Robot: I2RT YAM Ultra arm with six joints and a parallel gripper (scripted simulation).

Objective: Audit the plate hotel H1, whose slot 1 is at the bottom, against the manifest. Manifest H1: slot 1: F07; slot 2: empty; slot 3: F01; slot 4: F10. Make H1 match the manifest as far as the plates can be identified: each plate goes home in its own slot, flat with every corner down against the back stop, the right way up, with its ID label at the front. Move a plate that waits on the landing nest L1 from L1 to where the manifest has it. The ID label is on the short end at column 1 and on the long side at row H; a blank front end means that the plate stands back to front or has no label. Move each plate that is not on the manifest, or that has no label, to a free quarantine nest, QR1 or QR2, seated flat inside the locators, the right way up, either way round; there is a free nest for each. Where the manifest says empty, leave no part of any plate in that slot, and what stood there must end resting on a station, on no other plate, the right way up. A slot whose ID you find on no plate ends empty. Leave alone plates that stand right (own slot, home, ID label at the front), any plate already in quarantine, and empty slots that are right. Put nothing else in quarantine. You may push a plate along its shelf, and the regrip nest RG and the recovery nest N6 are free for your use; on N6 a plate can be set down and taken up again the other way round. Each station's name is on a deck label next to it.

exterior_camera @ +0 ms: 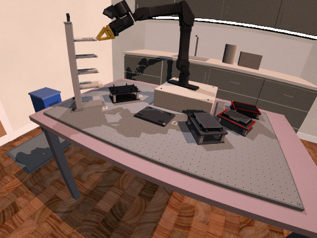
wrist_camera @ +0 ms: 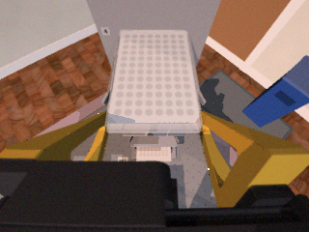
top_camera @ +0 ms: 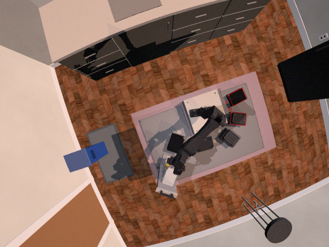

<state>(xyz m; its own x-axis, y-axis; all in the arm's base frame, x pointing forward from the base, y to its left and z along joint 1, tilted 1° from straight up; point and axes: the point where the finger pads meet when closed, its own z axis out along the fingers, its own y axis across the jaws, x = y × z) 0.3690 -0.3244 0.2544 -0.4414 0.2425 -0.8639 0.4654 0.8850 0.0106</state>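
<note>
The tag reading 4 is 130 mm ahead of my hand. The rest, counted from my hand: L1 deck label (510 mm to the left, 340 mm below, 160 mm behind); H1 deck label (340 mm below, 80 mm to the left, 50 mm ahead); N6 label (450 mm to the left, 340 mm below, 60 mm behind).
</note>
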